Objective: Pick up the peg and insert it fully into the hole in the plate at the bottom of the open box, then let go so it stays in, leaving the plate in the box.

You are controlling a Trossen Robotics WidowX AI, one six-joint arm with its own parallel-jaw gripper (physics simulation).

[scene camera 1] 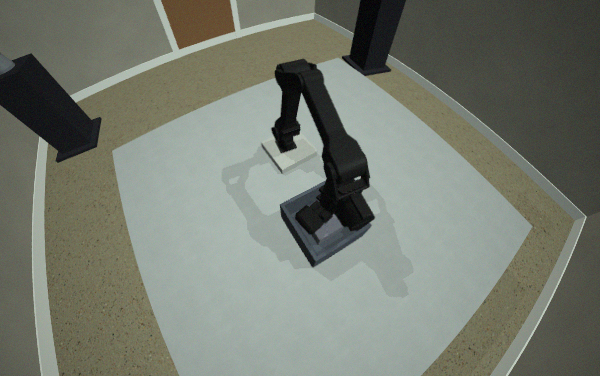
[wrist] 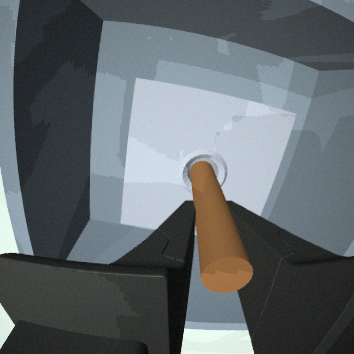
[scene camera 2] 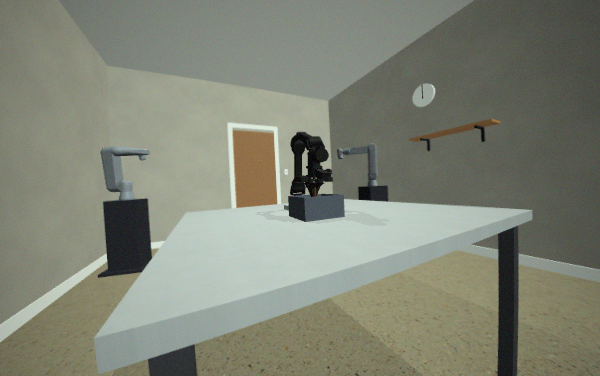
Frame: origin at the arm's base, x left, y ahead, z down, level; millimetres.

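Seen in the pictures: gripper, fingertip midpoint: (scene camera 1: 324,214) (wrist: 206,209); arm's base at its link origin: (scene camera 1: 285,144).
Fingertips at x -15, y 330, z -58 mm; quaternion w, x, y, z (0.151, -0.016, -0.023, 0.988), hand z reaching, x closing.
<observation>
Pixels of each thing's top centre, then the offset from my fingertips to it. "spot": a spot on its surface instead. Level surfaces: height alone.
- orange-brown peg at its top centre: (wrist: 229,279) (scene camera 2: 314,187) dx +2, dy +6, dz -46 mm
- ringed hole at a spot on its surface: (wrist: 188,173) spot: dx +7, dy -1, dz +40 mm
- pale square plate at its top centre: (wrist: 203,174) (scene camera 1: 324,220) dx +1, dy +6, dz +27 mm
- open grey-blue box at its top centre: (wrist: 213,209) (scene camera 1: 325,215) (scene camera 2: 314,195) dx +1, dy +6, dz -10 mm
- table at its surface level: dz +87 mm
The orange-brown peg (wrist: 220,230) (scene camera 2: 314,191) is roughly upright between the fingers of my gripper (wrist: 206,209) (scene camera 2: 314,187), which is shut on it. In the wrist view the peg's lower end overlaps the ringed hole (wrist: 188,173) in the pale square plate (wrist: 160,115) (scene camera 1: 327,230); whether the tip is above the hole or just inside it I cannot tell. The plate lies on the floor of the open grey-blue box (scene camera 1: 341,246) (scene camera 2: 324,208) (wrist: 107,55). In scene camera 1 the arm hides the peg and the fingertips.
The box walls rise around the plate, with the gripper over the box. The arm's base stands on a pale slab (scene camera 1: 285,164) behind the box on the table (scene camera 1: 225,310) (scene camera 2: 240,260). Two grey arms (scene camera 2: 114,170) (scene camera 2: 372,165) stand on pedestals beyond the table.
</observation>
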